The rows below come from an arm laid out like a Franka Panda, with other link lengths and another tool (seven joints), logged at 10 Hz.
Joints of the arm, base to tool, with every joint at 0 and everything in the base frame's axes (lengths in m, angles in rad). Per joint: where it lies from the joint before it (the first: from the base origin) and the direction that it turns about. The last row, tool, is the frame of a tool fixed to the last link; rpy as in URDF.
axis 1: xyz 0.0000 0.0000 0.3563 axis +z
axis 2: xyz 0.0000 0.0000 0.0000 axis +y
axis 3: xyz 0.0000 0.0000 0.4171 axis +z
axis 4: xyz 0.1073 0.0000 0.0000 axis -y
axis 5: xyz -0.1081 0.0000 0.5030 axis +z
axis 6: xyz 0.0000 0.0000 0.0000 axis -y
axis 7: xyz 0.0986 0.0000 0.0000 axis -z
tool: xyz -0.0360 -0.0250 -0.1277 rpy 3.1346 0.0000 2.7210
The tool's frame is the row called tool.
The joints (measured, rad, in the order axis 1, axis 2, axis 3, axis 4, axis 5, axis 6, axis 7), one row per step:
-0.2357, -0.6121, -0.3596, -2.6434, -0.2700, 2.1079, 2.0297
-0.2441, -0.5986, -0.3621, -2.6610, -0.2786, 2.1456, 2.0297
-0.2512, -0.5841, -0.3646, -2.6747, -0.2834, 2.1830, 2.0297
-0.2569, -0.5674, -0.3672, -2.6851, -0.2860, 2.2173, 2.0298
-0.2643, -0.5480, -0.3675, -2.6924, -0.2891, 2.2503, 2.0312
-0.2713, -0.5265, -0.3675, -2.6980, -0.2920, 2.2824, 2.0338
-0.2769, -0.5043, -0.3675, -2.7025, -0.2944, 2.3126, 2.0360
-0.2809, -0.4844, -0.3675, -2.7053, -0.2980, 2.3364, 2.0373
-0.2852, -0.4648, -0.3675, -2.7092, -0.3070, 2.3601, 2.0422
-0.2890, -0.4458, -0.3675, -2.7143, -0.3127, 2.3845, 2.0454
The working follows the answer.
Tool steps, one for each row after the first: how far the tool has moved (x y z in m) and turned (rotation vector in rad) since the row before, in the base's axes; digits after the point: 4 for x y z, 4 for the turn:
0.0000, -0.0024, -0.0126, -0.0084, -0.0039, -0.0014
0.0009, -0.0025, -0.0107, -0.0067, -0.0074, -0.0024
0.0015, -0.0026, -0.0099, -0.0048, -0.0060, -0.0030
0.0021, -0.0031, -0.0093, -0.0066, -0.0044, -0.0043
0.0025, -0.0032, -0.0094, -0.0063, -0.0031, -0.0052
0.0026, -0.0028, -0.0093, -0.0055, -0.0018, -0.0038
0.0022, -0.0023, -0.0081, -0.0052, 0.0009, -0.0011
0.0016, -0.0021, -0.0088, -0.0079, 0.0031, -0.0012
0.0014, -0.0014, -0.0090, -0.0053, 0.0018, -0.0006

Tool pose at each row, in the base's axes (x y z in m, rotation vector in rad; rounded; the steps above come from the unrounded poses):
0.3848, -0.2306, 0.4926, 3.0435, 0.4355, 0.0472
0.3848, -0.2330, 0.4800, 3.0350, 0.4322, 0.0511
0.3857, -0.2355, 0.4693, 3.0277, 0.4273, 0.0605
0.3872, -0.2381, 0.4594, 3.0226, 0.4217, 0.0682
0.3893, -0.2412, 0.4501, 3.0163, 0.4142, 0.0731
0.3918, -0.2444, 0.4407, 3.0105, 0.4055, 0.0759
0.3944, -0.2472, 0.4314, 3.0055, 0.3991, 0.0771
0.3967, -0.2495, 0.4233, 3.0008, 0.3971, 0.0744
0.3983, -0.2516, 0.4145, 2.9937, 0.3949, 0.0679
0.3997, -0.2531, 0.4055, 2.9889, 0.3938, 0.0641

